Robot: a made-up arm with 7 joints. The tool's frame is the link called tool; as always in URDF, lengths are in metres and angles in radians. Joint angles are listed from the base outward.
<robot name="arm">
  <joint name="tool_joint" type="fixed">
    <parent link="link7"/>
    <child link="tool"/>
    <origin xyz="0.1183 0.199 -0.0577"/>
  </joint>
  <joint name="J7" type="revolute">
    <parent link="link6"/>
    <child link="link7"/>
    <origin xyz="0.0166 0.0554 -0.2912"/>
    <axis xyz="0 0 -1"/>
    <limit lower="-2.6" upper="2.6"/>
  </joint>
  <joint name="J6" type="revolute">
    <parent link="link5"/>
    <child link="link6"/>
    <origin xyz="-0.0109 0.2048 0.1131"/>
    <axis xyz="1 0 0"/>
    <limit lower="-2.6" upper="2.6"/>
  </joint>
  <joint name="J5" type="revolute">
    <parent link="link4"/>
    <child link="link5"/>
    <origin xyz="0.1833 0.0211 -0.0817"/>
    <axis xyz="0 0 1"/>
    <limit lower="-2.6" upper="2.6"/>
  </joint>
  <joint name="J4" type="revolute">
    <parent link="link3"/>
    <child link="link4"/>
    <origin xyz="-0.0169 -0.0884 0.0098"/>
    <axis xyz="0 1 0"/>
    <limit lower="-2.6" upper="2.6"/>
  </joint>
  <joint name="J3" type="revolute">
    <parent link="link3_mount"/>
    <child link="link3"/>
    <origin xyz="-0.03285 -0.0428 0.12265"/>
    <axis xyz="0 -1 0"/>
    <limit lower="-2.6" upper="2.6"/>
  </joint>
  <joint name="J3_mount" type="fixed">
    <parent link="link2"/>
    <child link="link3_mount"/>
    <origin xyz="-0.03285 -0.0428 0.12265"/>
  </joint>
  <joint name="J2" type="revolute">
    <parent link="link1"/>
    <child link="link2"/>
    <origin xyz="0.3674 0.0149 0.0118"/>
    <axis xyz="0 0 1"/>
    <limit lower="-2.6" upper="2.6"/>
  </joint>
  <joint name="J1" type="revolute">
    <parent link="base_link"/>
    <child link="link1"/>
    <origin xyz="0 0 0.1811"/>
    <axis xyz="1 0 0"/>
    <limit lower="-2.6" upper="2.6"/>
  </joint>
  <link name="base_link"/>
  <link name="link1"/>
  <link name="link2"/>
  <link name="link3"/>
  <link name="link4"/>
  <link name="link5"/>
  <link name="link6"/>
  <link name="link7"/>
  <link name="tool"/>
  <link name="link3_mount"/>
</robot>
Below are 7 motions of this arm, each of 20 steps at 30 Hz.
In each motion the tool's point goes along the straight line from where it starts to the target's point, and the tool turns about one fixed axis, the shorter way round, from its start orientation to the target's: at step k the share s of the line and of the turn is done. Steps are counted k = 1, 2, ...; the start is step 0. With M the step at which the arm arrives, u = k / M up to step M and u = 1 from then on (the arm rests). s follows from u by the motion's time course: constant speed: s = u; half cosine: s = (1 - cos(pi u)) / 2; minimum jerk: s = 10 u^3 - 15 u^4 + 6 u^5.
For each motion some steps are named. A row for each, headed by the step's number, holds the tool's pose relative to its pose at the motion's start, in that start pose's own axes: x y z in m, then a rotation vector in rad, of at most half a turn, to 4 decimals.
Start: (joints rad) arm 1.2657 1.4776 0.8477 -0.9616 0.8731 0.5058 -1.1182
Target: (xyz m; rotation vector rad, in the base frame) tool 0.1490 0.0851 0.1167 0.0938 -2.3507 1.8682
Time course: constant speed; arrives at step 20
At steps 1, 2, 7, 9, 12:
1: 0.0081 0.0005 0.0086 0.0467 0.0062 -0.0315
2: 0.0162 0.0009 0.0172 0.0934 0.0125 -0.0629
7: 0.0568 0.0033 0.0602 0.3269 0.0436 -0.2202
9: 0.0731 0.0042 0.0774 0.4203 0.0561 -0.2831
12: 0.0974 0.0056 0.1033 0.5604 0.0748 -0.3775

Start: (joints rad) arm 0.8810 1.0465 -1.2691 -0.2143 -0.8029 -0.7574 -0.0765
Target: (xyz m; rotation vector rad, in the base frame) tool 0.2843 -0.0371 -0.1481 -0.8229 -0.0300 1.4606
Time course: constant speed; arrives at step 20
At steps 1, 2, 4, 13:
1: -0.0048 0.0002 -0.0020 -0.0190 -0.0216 0.0296
2: -0.0096 0.0003 -0.0040 -0.0381 -0.0433 0.0592
4: -0.0192 0.0006 -0.0079 -0.0762 -0.0866 0.1184
13: -0.0625 0.0020 -0.0257 -0.2476 -0.2814 0.3848

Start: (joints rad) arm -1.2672 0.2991 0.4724 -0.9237 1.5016 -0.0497 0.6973
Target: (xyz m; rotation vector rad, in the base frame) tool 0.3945 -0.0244 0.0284 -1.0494 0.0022 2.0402
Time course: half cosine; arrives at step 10
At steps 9, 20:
9: -0.1036 0.1312 0.1270 0.5316 -0.0175 0.3389
20: -0.1061 0.1345 0.1302 0.5450 -0.0179 0.3474

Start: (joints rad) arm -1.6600 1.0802 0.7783 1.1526 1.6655 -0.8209 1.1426
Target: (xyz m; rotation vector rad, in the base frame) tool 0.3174 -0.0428 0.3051 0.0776 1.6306 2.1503
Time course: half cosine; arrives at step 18
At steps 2, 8, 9, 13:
2: -0.0053 -0.0006 0.0015 0.0117 -0.0083 0.0353
8: -0.0731 -0.0080 0.0211 0.1607 -0.1131 0.4840
9: -0.0885 -0.0096 0.0256 0.1945 -0.1369 0.5857
13: -0.1454 -0.0158 0.0420 0.3195 -0.2249 0.9622

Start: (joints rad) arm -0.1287 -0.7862 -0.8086 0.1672 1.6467 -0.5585 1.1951
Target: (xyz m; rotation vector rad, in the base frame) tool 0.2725 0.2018 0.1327 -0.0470 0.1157 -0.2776
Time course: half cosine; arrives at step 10
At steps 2, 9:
2: 0.0026 -0.0024 -0.0023 -0.0164 -0.0199 0.0074
9: 0.0263 -0.0241 -0.0236 -0.1672 -0.2036 0.0754

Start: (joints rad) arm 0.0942 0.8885 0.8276 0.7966 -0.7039 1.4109 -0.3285
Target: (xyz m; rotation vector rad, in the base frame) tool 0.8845 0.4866 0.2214 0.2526 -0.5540 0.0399
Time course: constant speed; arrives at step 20
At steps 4, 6, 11, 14, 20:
4: 0.0324 -0.1286 0.0178 -0.2692 -0.0600 0.0026
6: 0.0487 -0.1929 0.0268 -0.4039 -0.0900 0.0039
11: 0.0892 -0.3537 0.0491 -0.7404 -0.1650 0.0071
14: 0.1135 -0.4502 0.0624 -0.9423 -0.2101 0.0090
20: 0.1622 -0.6431 0.0892 -1.3462 -0.3001 0.0129

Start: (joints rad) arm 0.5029 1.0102 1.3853 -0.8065 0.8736 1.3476 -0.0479
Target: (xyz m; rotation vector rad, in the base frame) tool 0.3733 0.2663 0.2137 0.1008 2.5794 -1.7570
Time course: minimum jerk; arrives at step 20
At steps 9, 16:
9: -0.1288 -0.0830 -0.0415 -0.1735 0.0576 0.2304
16: -0.2982 -0.1923 -0.0961 -0.4017 0.1333 0.5334

